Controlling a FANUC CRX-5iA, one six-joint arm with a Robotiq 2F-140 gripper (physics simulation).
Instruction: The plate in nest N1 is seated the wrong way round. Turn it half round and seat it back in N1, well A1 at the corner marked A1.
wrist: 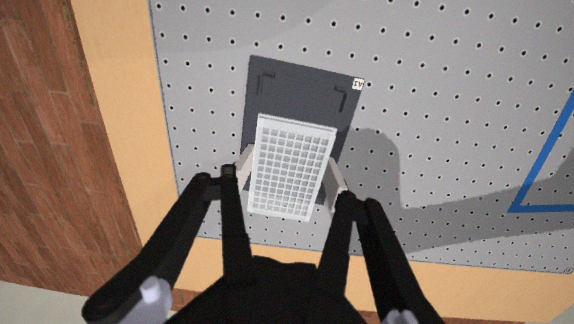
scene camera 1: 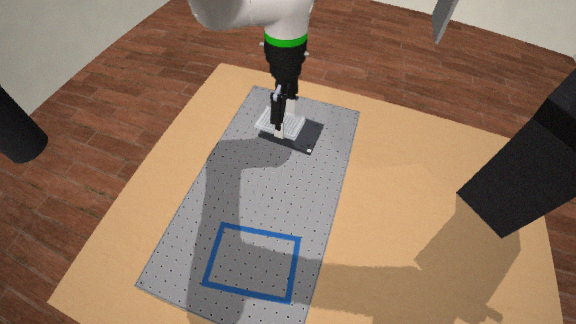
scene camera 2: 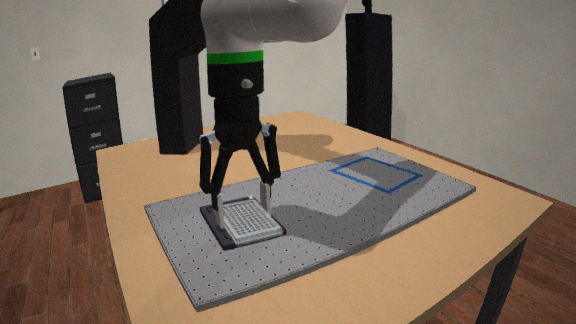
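The white well plate (scene camera 1: 295, 126) (scene camera 2: 252, 220) (wrist: 290, 165) is level between the fingers of my gripper (scene camera 1: 285, 120) (scene camera 2: 243, 216) (wrist: 289, 161), which is shut on its two long sides. The plate is low over the dark nest N1 (scene camera 1: 312, 135) (scene camera 2: 212, 222) (wrist: 300, 95), its edges about parallel to the nest's. In the wrist view it is offset to the end away from the A1 label (wrist: 358, 83), where two corner brackets show uncovered. Whether its underside touches the nest is hard to tell. The plate's own A1 mark cannot be made out.
The nest is on a grey perforated board (scene camera 1: 280, 200) (scene camera 2: 175, 250) (wrist: 200, 110) on a wooden table (scene camera 1: 400, 200) (scene camera 2: 350, 280). A blue rectangle outline (scene camera 1: 295, 270) (scene camera 2: 405, 183) (wrist: 542, 208) is marked at the board's other end. A black column (scene camera 1: 530, 165) rises at the right in scene camera 1.
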